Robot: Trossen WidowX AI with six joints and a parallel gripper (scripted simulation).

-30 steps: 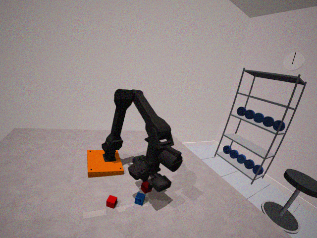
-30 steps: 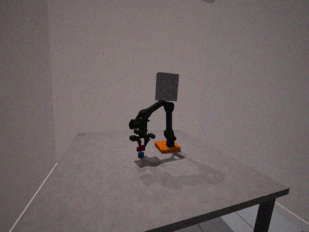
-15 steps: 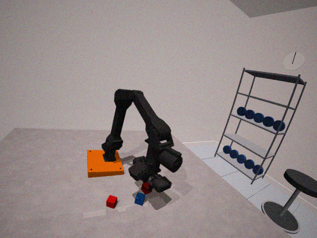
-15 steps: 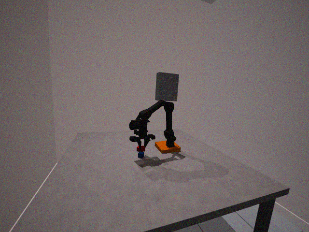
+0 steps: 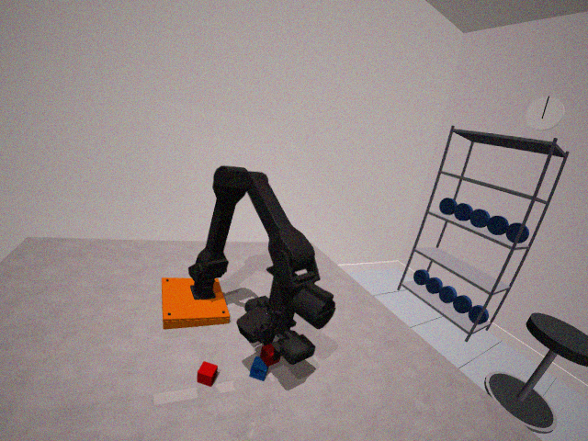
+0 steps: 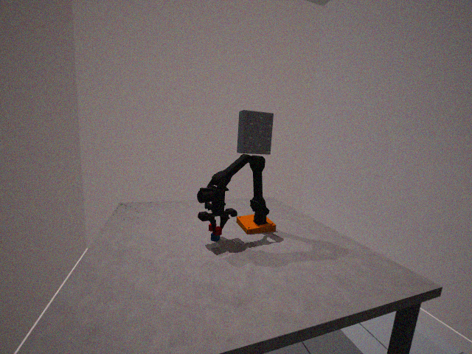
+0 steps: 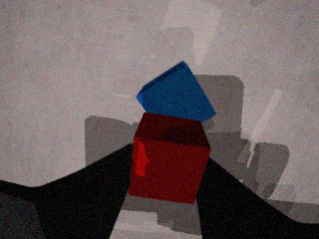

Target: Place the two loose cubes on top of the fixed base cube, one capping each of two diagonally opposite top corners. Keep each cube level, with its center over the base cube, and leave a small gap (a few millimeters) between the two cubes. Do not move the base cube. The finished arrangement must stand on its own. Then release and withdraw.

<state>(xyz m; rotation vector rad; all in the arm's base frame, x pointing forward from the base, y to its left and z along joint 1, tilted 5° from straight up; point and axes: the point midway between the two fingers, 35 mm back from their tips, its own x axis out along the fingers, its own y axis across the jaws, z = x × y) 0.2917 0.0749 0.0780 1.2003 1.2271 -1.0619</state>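
My gripper tip is 4 cm above the blue cube and 2 cm to the left of it.
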